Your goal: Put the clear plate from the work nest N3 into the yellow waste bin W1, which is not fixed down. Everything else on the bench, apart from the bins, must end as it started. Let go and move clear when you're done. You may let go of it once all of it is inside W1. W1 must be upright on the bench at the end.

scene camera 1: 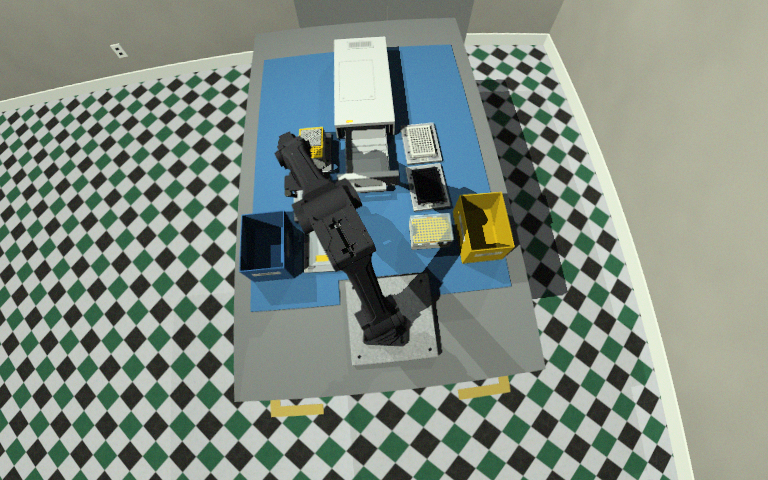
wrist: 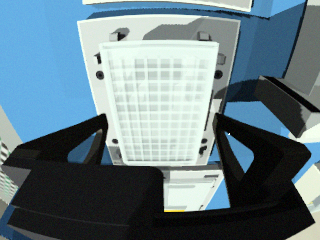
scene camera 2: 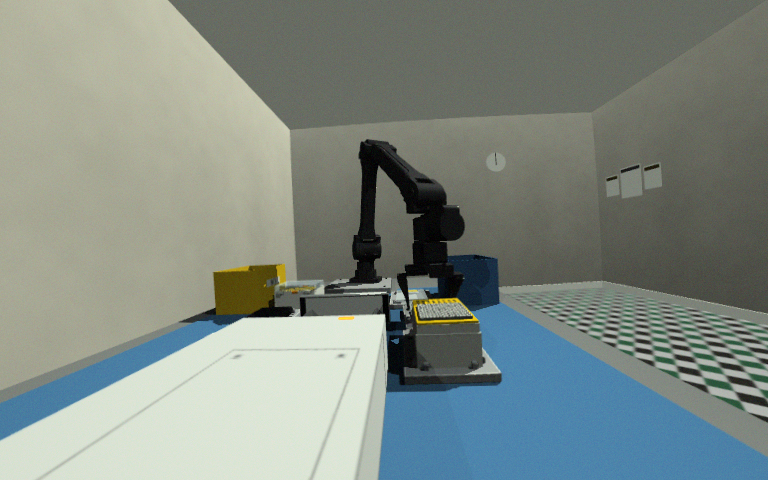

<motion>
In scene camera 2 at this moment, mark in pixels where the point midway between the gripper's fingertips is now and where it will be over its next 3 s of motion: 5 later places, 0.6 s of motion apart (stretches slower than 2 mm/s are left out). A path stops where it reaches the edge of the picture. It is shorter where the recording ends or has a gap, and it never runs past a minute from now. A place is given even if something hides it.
My gripper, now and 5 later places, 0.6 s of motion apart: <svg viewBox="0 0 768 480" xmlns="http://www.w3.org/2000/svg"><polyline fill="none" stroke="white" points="430,308 430,313 430,312 430,310 430,301 429,292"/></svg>
</motion>
